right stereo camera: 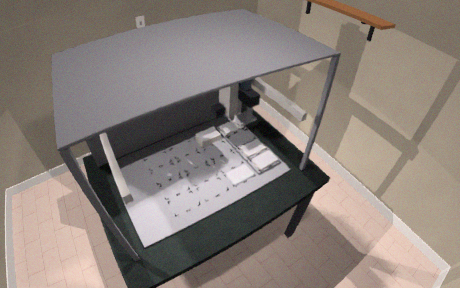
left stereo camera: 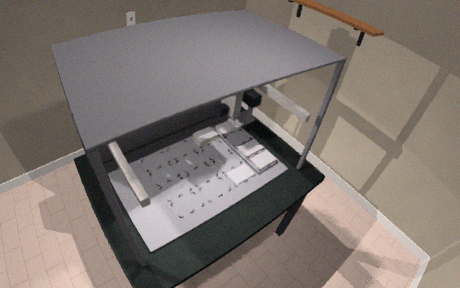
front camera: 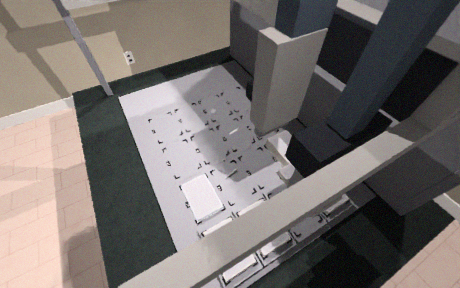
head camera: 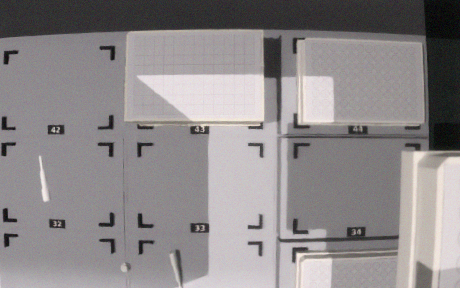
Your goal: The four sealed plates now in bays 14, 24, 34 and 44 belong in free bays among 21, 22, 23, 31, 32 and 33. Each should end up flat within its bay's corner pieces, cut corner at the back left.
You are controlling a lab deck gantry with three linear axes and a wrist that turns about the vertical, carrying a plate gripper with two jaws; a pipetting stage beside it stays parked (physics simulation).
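Places are measured from the robot's base along level axes (x right, y back, z down), in metres.
Pixels of known places: gripper, between the fingertips: (right stereo camera: 243, 118) (left stereo camera: 241, 118); robot's base, origin of its link: (right stereo camera: 176, 215) (left stereo camera: 180, 217) (front camera: 149, 120).
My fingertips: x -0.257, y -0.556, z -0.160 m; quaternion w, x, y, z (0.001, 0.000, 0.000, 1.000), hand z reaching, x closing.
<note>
Ahead of a thing's pixels: the offset from my fingertips to its top centre. "pt": to the spot under its first point.
My gripper (right stereo camera: 245, 113) is shut on a sealed plate {pt dz -0.007, dx -0.022, dy +0.057 m} (head camera: 450, 215) (right stereo camera: 246, 120), held raised near bay 34; its far end lies outside the head view. Bay 34 {pt dz +0.145, dx -0.001, dy +0.013 m} (head camera: 345, 187) is empty. A sealed plate {dz +0.131, dx -0.107, dy +0.000 m} (head camera: 362, 82) sits in bay 44. Another sealed plate {dz +0.131, dx +0.107, dy +0.000 m} (head camera: 360, 272) (front camera: 276, 245) sits in bay 24, partly behind the held plate in the head view. The sealed plate {pt dz +0.131, dx +0.215, dy -0.060 m} (front camera: 240, 270) in bay 14 is partly behind the front beam. Bays 32 {pt dz +0.160, dx +0.046, dy +0.327 m} (head camera: 57, 223) and 33 {pt dz +0.160, dx +0.046, dy +0.163 m} (head camera: 200, 228) hold no plate. The black gripper body and the beam hide the jaws in the front view.
A tall box {dz +0.118, dx -0.107, dy +0.164 m} (head camera: 195, 75) covers bay 43. A white plate {dz +0.146, dx +0.214, dy +0.164 m} (front camera: 202, 197) lies at bay 13. A thin stick {dz +0.152, dx -0.006, dy +0.341 m} (head camera: 44, 179) (front camera: 234, 131) lies in bay 32, another stick {dz +0.152, dx +0.096, dy +0.189 m} (head camera: 176, 267) (front camera: 231, 173) in bay 23. A small cap {dz +0.156, dx +0.092, dy +0.248 m} (head camera: 125, 267) lies between bays 22 and 23.
</note>
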